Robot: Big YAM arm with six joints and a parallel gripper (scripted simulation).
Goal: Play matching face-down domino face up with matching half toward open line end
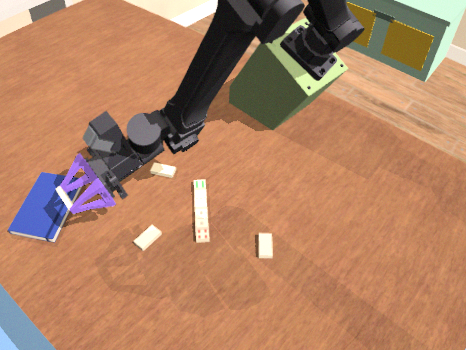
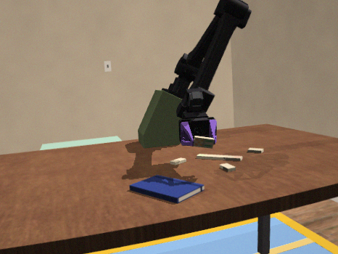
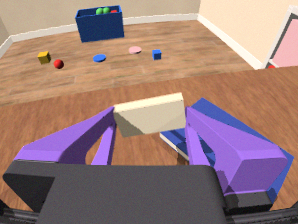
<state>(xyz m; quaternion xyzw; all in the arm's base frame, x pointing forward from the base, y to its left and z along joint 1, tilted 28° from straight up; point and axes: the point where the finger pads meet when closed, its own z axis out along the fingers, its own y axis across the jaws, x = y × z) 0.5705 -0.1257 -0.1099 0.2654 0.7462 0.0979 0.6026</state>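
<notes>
My hand is 110 mm to the left of the book and 100 mm above it.
</notes>
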